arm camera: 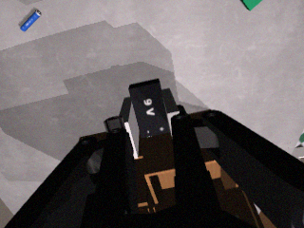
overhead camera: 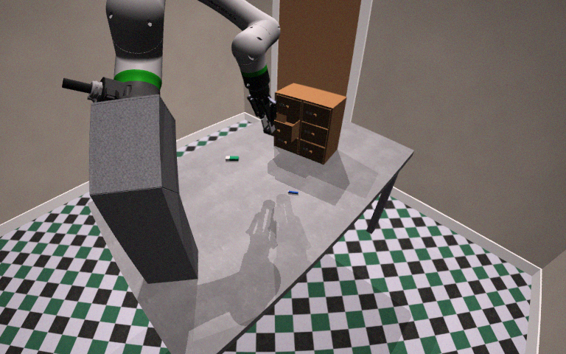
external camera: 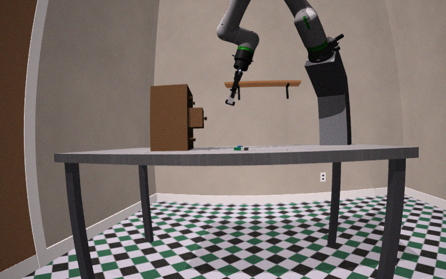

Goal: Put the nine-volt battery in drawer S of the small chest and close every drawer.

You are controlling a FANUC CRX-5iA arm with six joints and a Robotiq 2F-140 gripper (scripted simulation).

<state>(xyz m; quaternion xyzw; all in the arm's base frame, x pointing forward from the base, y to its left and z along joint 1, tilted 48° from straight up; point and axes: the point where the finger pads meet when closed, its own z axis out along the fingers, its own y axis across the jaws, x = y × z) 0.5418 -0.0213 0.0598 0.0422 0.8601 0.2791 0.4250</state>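
Right now the nine-volt battery is 2 cm ahead of my hand and 2 cm below it. Round my hand: small blue stick 2 cm behind, 18 cm to the right, 25 cm below; then white eraser-like block 7 cm behind, 20 cm to the left, 25 cm below.
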